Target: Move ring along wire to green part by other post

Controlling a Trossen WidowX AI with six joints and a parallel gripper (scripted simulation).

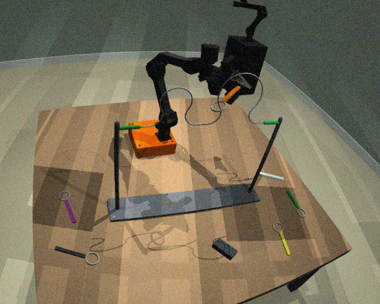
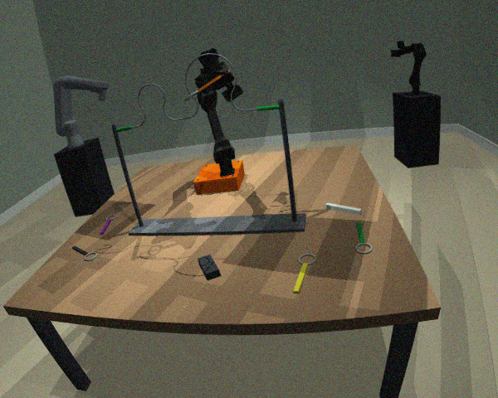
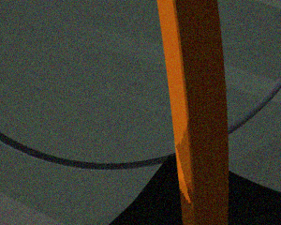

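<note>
Now: gripper tip 10 mm past the ring with orange handle, 80 mm to the left of it and 40 mm above it. The rest, counted from my gripper tip: white bar 10 mm ahead, 330 mm to the left, 510 mm below; yellow-handled ring 310 mm ahead, 140 mm to the left, 520 mm below; dark block 260 mm ahead, 130 mm to the right, 510 mm below.
</note>
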